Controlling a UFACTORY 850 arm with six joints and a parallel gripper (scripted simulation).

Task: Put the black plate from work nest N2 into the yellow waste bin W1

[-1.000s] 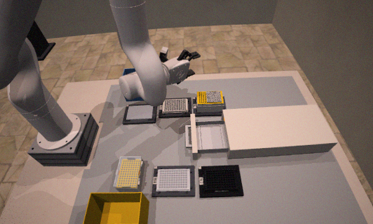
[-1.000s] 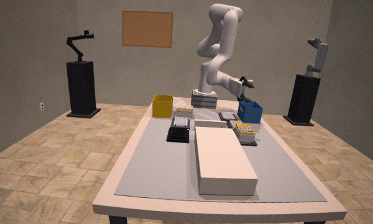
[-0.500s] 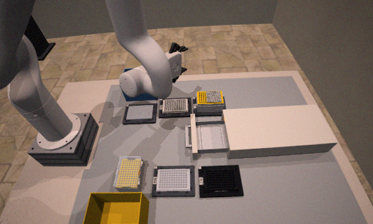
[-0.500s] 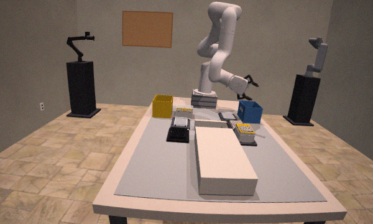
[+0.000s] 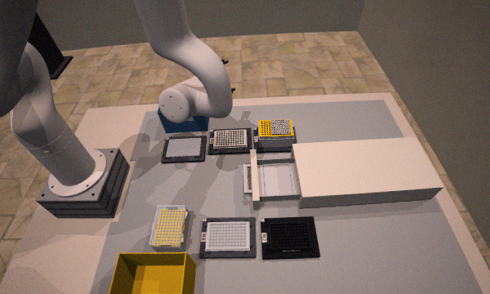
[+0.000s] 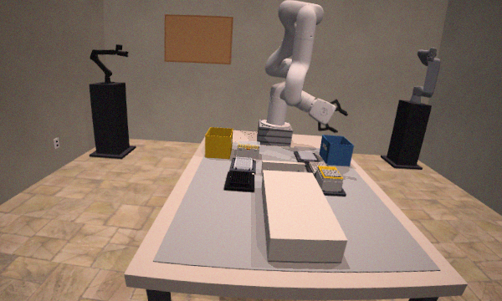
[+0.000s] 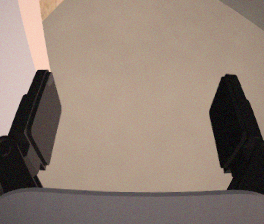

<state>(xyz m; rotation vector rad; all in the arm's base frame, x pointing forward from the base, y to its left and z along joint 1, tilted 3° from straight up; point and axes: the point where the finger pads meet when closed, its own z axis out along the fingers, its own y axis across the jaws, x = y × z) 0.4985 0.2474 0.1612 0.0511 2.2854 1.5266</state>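
Right now my hand is 17 cm short of the black plate, 45 cm to the left of it and 24 cm above it. Also, from my hand: blue bin (19 cm behind, 7 cm to the left, 22 cm below); drawer (19 cm ahead, 26 cm to the right, 23 cm below); yellow rack (16 cm ahead, 7 cm to the right, 20 cm below).
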